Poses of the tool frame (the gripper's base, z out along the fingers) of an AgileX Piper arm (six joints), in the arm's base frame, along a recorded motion.
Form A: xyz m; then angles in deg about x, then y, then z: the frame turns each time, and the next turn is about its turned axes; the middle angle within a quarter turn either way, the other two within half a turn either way.
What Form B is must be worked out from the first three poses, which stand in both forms.
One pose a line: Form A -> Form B
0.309 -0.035 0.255 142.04 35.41 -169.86 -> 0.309 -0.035 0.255 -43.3 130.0 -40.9
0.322 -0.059 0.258 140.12 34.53 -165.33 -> 0.322 -0.059 0.258 -41.2 129.2 -43.0
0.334 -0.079 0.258 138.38 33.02 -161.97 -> 0.334 -0.079 0.258 -40.4 128.8 -45.6
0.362 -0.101 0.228 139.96 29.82 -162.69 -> 0.362 -0.101 0.228 -42.1 131.6 -48.3
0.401 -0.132 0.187 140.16 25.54 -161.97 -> 0.401 -0.132 0.187 -44.6 133.9 -53.3
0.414 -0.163 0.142 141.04 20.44 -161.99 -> 0.414 -0.163 0.142 -48.6 136.8 -59.3
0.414 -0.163 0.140 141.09 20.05 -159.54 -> 0.414 -0.163 0.140 -46.5 137.0 -59.8
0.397 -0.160 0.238 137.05 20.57 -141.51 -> 0.397 -0.160 0.238 -30.8 133.3 -61.2
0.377 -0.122 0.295 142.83 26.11 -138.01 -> 0.377 -0.122 0.295 -17.9 135.7 -51.0
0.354 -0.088 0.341 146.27 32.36 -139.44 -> 0.354 -0.088 0.341 -10.7 134.6 -41.2
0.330 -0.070 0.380 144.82 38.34 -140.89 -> 0.330 -0.070 0.380 -9.5 129.9 -36.1
